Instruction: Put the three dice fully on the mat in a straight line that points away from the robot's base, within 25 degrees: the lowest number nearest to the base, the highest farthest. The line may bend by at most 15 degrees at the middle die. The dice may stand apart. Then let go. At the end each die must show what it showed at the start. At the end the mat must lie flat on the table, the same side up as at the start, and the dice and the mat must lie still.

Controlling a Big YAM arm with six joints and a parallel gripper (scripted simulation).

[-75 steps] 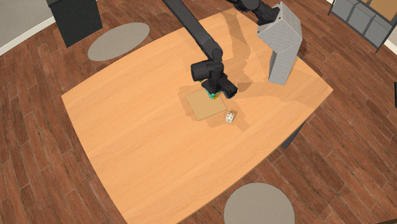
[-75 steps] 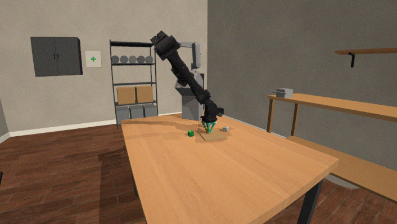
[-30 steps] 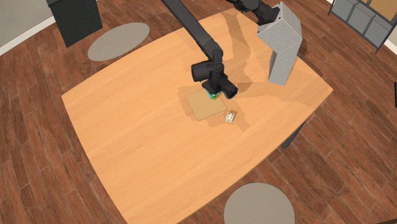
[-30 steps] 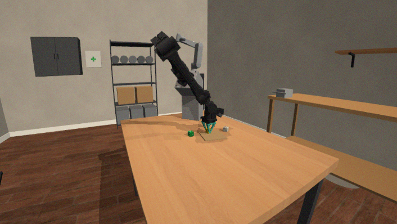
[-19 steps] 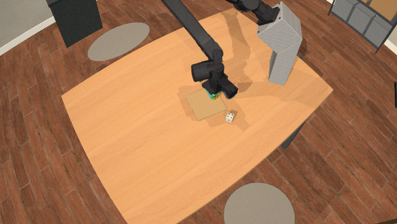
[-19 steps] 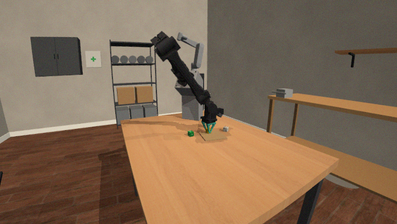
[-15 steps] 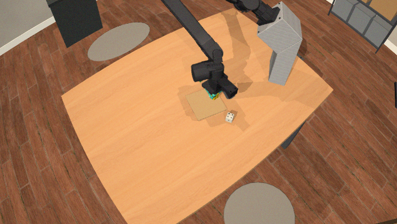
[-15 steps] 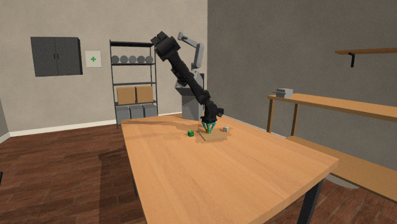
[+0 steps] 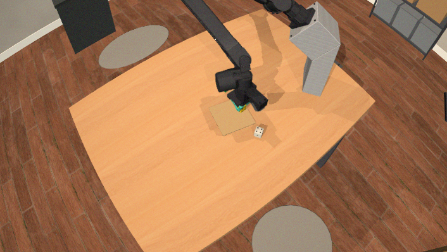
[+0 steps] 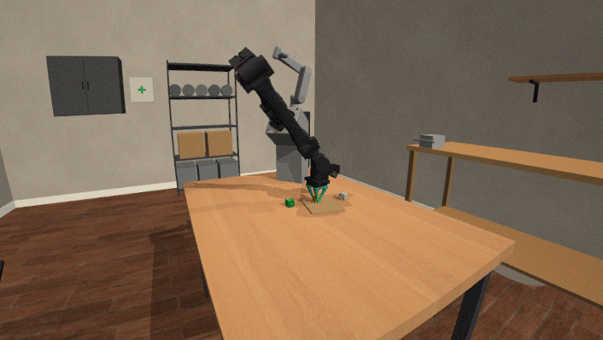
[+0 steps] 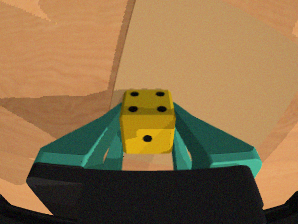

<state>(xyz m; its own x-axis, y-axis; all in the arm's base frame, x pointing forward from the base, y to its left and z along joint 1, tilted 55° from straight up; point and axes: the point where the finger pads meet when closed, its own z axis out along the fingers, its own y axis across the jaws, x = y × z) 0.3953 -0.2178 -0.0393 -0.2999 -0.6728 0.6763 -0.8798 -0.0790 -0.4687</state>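
Now: hand right at the yellow die. Also, from my hand: green die 6 cm behind, 11 cm to the right; then tan mat 4 cm ahead, 2 cm to the right, 1 cm below; then white die 7 cm ahead, 11 cm to the left.
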